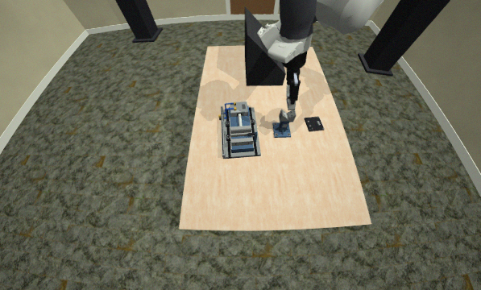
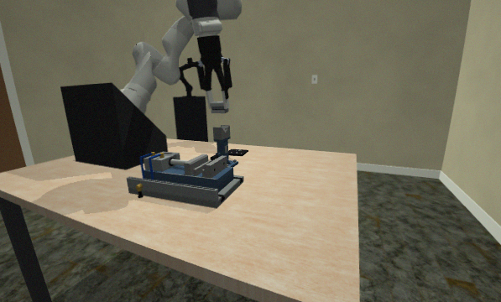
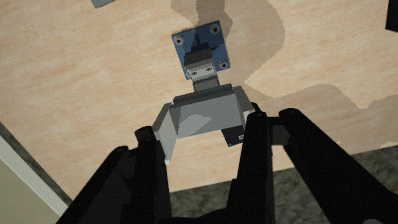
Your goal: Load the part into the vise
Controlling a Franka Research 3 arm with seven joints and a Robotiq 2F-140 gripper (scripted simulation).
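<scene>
Right now the grey part is 30 mm below my hand. Round my hand: cylinder rod 210 mm to the right, 180 mm below, 10 mm ahead; work stop 170 mm below, 150 mm to the right, 90 mm ahead; moving jaw 200 mm to the right, 180 mm below, 60 mm ahead.
</scene>
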